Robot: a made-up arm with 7 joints.
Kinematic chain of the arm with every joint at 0, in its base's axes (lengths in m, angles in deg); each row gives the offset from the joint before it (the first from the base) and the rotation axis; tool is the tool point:
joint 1: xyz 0 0 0.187 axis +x
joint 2: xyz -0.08 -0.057 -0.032 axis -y
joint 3: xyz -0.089 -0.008 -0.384 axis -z
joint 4: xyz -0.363 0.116 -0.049 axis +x
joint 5: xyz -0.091 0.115 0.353 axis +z
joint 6: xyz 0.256 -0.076 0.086 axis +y
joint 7: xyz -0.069 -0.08 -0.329 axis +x
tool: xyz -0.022 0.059 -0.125
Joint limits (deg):
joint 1: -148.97..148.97
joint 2: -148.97..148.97
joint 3: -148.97..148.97
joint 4: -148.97..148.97
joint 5: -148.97..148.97
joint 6: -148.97..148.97
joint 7: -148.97..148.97
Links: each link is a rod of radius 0.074 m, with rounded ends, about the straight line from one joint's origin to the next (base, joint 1, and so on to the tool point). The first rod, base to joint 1, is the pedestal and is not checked.
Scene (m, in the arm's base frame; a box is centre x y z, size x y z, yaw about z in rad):
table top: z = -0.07
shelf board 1: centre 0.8 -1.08 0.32 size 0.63 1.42 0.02 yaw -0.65
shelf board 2: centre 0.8 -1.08 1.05 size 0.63 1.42 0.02 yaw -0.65
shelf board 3: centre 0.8 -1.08 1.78 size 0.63 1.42 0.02 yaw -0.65
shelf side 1: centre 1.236 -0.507 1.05 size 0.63 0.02 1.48 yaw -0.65
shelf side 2: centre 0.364 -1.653 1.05 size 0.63 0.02 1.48 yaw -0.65
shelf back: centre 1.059 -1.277 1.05 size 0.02 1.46 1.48 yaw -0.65
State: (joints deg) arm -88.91 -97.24 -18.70 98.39 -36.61 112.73 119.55
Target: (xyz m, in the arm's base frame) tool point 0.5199 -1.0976 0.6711
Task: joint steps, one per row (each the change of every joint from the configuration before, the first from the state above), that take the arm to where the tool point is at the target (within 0.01 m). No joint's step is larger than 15 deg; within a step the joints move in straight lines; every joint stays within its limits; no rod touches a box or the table.
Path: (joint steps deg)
1: 0.54 13.55 -3.09 5.06 -3.18 3.62 -9.17
2: 0.55 13.55 -3.09 5.06 -3.17 3.63 -9.17
3: 0.54 13.55 -3.09 5.05 -3.18 3.62 -9.16
4: 0.54 13.55 -3.09 5.06 -3.18 3.63 -9.17
5: 0.55 13.55 -3.09 5.06 -3.18 3.62 -9.17
6: 0.54 13.54 -3.09 5.06 -3.17 3.62 -9.17
7: 0.54 13.55 -3.10 5.06 -3.18 3.63 -9.16
8: 0.55 13.55 -3.09 5.05 -3.18 3.62 -9.17
9: 0.54 13.55 -3.09 5.06 -3.17 3.63 -9.17
10: 0.54 13.55 -3.09 5.06 -3.18 3.62 -9.17

